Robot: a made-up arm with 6 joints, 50 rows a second.
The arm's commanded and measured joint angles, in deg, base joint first. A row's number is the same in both.
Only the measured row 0 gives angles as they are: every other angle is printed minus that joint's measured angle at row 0.
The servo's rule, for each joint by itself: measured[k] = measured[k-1] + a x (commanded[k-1-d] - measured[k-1]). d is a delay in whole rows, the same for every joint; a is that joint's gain. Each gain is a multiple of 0.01, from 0.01 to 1. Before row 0 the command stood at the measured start. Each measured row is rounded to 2 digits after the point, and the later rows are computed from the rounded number. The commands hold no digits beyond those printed.
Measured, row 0:
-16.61, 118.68, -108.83, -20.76, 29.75, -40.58
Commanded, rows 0 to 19:
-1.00, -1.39, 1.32, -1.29, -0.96, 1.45
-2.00, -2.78, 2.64, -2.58, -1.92, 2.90
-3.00, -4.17, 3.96, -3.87, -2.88, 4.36
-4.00, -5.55, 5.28, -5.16, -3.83, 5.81
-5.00, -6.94, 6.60, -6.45, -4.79, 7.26
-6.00, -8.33, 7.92, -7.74, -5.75, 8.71
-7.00, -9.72, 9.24, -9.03, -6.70, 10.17
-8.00, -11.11, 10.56, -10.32, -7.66, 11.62
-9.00, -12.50, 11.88, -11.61, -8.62, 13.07
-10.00, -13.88, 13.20, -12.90, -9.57, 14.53
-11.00, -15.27, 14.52, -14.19, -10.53, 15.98
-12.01, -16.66, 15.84, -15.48, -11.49, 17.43
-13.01, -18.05, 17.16, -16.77, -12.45, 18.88
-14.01, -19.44, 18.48, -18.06, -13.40, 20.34
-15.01, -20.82, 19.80, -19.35, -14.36, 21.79
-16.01, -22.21, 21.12, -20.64, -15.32, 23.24
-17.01, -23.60, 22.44, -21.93, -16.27, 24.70
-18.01, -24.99, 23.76, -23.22, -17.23, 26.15
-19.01, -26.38, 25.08, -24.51, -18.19, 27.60
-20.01, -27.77, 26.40, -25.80, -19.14, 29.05
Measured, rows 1 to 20:
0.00, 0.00, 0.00, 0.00, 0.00, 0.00
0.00, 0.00, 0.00, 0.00, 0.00, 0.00
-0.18, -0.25, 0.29, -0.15, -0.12, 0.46
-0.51, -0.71, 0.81, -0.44, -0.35, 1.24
-0.96, -1.33, 1.50, -0.85, -0.68, 2.24
-1.51, -2.09, 2.33, -1.37, -1.09, 3.38
-2.14, -2.96, 3.27, -1.98, -1.57, 4.62
-2.83, -3.93, 4.29, -2.67, -2.11, 5.93
-3.58, -4.97, 5.38, -3.43, -2.71, 7.29
-4.38, -6.08, 6.52, -4.26, -3.35, 8.68
-5.21, -7.24, 7.70, -5.14, -4.04, 10.08
-6.07, -8.44, 8.91, -6.07, -4.76, 11.50
-6.96, -9.67, 10.14, -7.04, -5.51, 12.93
-7.87, -10.93, 11.39, -8.05, -6.29, 14.37
-8.80, -12.21, 12.66, -9.10, -7.09, 15.81
-9.74, -13.51, 13.94, -10.18, -7.91, 17.26
-10.69, -14.83, 15.23, -11.28, -8.75, 18.71
-11.65, -16.16, 16.53, -12.40, -9.60, 20.16
-12.61, -17.50, 17.83, -13.54, -10.47, 21.61
-13.58, -18.85, 19.13, -14.70, -11.35, 23.06
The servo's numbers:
d 2
a 0.18 0.18 0.22 0.12 0.13 0.32

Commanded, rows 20 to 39:
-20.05, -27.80, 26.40, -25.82, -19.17, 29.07
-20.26, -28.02, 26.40, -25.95, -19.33, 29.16
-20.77, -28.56, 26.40, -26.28, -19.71, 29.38
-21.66, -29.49, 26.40, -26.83, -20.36, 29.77
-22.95, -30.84, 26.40, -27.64, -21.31, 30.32
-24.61, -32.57, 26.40, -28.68, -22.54, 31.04
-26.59, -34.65, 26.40, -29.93, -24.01, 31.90
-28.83, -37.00, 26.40, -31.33, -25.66, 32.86
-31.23, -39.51, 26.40, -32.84, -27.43, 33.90
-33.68, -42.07, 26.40, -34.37, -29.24, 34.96
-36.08, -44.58, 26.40, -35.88, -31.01, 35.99
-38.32, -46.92, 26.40, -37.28, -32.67, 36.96
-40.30, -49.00, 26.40, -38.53, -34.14, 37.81
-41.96, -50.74, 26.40, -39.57, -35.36, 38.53
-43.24, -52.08, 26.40, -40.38, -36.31, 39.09
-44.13, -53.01, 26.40, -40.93, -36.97, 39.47
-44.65, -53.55, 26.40, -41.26, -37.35, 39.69
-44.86, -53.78, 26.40, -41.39, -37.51, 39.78
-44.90, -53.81, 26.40, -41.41, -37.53, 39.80
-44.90, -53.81, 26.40, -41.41, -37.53, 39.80
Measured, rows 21 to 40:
-14.56, -20.21, 20.44, -15.88, -12.24, 24.51
-15.54, -21.57, 21.75, -17.07, -13.14, 25.96
-16.35, -22.69, 22.77, -18.12, -13.92, 26.96
-17.05, -23.65, 23.57, -19.06, -14.62, 27.66
-17.72, -24.53, 24.19, -19.93, -15.28, 28.21
-18.43, -25.42, 24.68, -20.76, -15.94, 28.71
-19.24, -26.40, 25.06, -21.59, -16.64, 29.23
-20.21, -27.51, 25.35, -22.44, -17.41, 29.81
-21.36, -28.80, 25.58, -23.34, -18.27, 30.48
-22.70, -30.28, 25.76, -24.30, -19.23, 31.24
-24.24, -31.94, 25.90, -25.32, -20.30, 32.09
-25.94, -33.76, 26.01, -26.41, -21.46, 33.01
-27.77, -35.71, 26.10, -27.55, -22.70, 33.96
-29.67, -37.73, 26.17, -28.72, -24.00, 34.92
-31.58, -39.76, 26.22, -29.90, -25.32, 35.84
-33.45, -41.74, 26.26, -31.06, -26.63, 36.70
-35.21, -43.60, 26.29, -32.18, -27.89, 37.46
-36.82, -45.29, 26.31, -33.23, -29.07, 38.10
-38.23, -46.78, 26.33, -34.19, -30.15, 38.61
-39.42, -48.04, 26.35, -35.05, -31.11, 38.98

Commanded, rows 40 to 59:
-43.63, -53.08, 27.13, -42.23, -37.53, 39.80
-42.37, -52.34, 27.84, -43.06, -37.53, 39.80
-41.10, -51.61, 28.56, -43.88, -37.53, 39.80
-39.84, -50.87, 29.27, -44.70, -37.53, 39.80
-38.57, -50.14, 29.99, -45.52, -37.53, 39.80
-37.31, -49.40, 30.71, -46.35, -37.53, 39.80
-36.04, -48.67, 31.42, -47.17, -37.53, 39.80
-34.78, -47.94, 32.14, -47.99, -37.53, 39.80
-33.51, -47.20, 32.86, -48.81, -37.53, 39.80
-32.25, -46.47, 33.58, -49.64, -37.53, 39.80
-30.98, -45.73, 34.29, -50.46, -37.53, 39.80
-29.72, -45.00, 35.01, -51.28, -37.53, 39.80
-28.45, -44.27, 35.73, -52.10, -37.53, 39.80
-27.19, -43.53, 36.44, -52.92, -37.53, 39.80
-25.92, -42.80, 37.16, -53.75, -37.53, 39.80
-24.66, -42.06, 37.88, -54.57, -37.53, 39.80
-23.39, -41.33, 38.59, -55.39, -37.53, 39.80
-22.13, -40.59, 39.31, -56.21, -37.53, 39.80
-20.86, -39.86, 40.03, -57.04, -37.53, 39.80
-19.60, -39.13, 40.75, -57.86, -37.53, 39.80
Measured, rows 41 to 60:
-40.41, -49.08, 26.36, -35.81, -31.94, 39.24
-41.22, -49.93, 26.37, -36.48, -32.67, 39.42
-41.65, -50.50, 26.54, -37.17, -33.30, 39.54
-41.78, -50.83, 26.83, -37.88, -33.85, 39.62
-41.66, -50.97, 27.21, -38.60, -34.33, 39.68
-41.33, -50.95, 27.66, -39.33, -34.75, 39.72
-40.83, -50.80, 28.17, -40.07, -35.11, 39.75
-40.20, -50.55, 28.73, -40.82, -35.42, 39.77
-39.45, -50.21, 29.32, -41.58, -35.69, 39.78
-38.61, -49.80, 29.94, -42.35, -35.93, 39.79
-37.69, -49.33, 30.58, -43.13, -36.14, 39.79
-36.71, -48.82, 31.24, -43.91, -36.32, 39.79
-35.68, -48.26, 31.91, -44.70, -36.48, 39.79
-34.61, -47.67, 32.59, -45.49, -36.62, 39.79
-33.50, -47.06, 33.28, -46.28, -36.74, 39.79
-32.36, -46.42, 33.98, -47.08, -36.84, 39.79
-31.20, -45.77, 34.68, -47.88, -36.93, 39.79
-30.02, -45.10, 35.38, -48.68, -37.01, 39.79
-28.83, -44.42, 36.09, -49.49, -37.08, 39.79
-27.62, -43.73, 36.80, -50.30, -37.14, 39.79

